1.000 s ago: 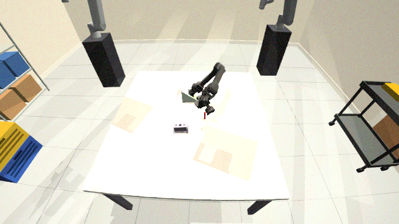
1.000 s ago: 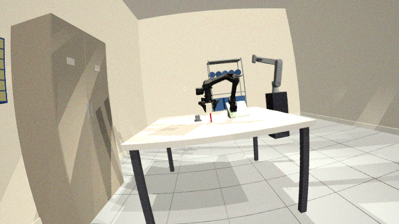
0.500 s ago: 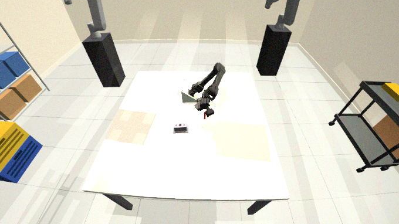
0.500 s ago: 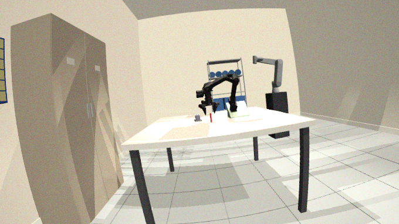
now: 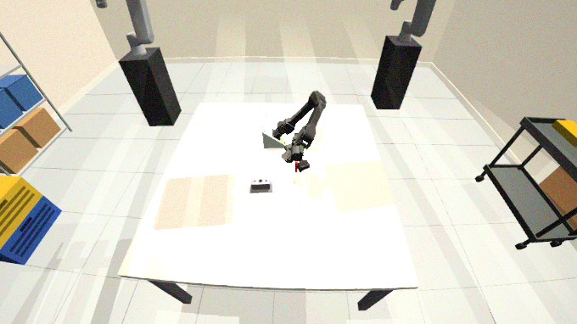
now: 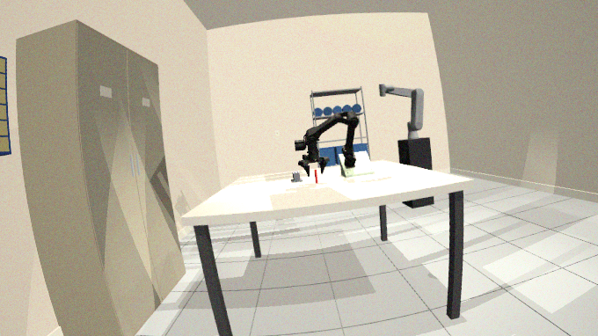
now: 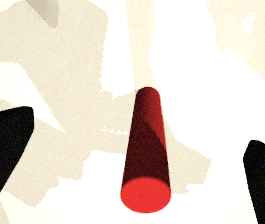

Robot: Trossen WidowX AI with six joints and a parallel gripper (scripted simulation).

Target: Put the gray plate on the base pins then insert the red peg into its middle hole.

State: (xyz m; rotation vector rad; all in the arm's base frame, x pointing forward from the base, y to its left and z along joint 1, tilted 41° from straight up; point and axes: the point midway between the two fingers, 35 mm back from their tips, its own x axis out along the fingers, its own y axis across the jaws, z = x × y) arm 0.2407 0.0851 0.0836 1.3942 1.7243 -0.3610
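Right now my gripper tip is 1 cm above the red peg. Round my gripper tip: gray plate (19 cm to the right, 11 cm ahead); then dark base (19 cm to the right, 11 cm ahead, 4 cm below).
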